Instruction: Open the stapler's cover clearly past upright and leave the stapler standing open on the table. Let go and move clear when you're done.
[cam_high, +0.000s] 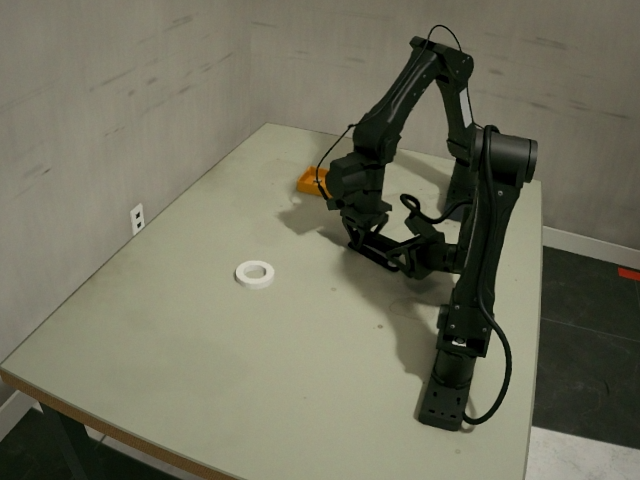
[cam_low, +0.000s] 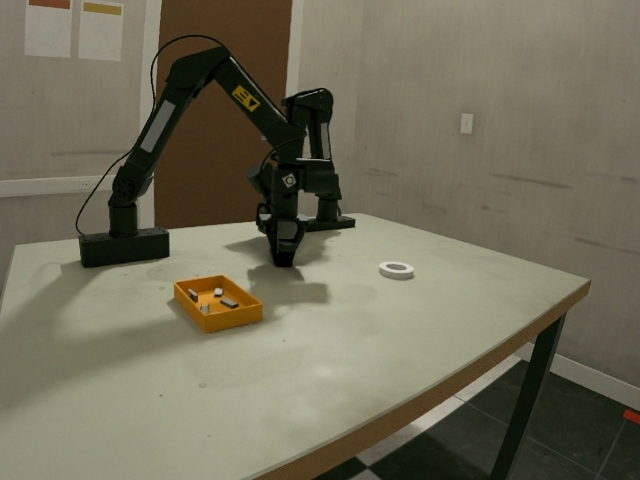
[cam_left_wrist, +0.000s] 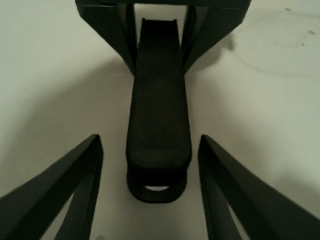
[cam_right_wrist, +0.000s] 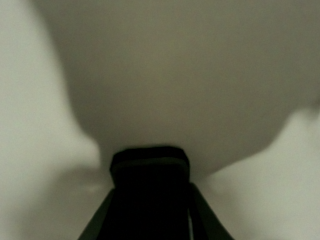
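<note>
My left hand is 40 mm short of the stapler cover and 30 mm to the left of it. Round my left hand: stapler (40 mm ahead, 30 mm to the right, 20 mm below); then orange tray (200 mm ahead, 300 mm to the right, 30 mm below); then white tape ring (270 mm ahead, 110 mm to the left, 40 mm below).
Now: right hand 30 mm past the stapler, 20 mm to the right of it and 10 mm below it. From my right hand the other things lie so: stapler cover (30 mm behind, 30 mm above, 20 mm to the left); orange tray (240 mm to the right, 130 mm ahead); white tape ring (190 mm ahead, 170 mm to the left, 10 mm below).
</note>
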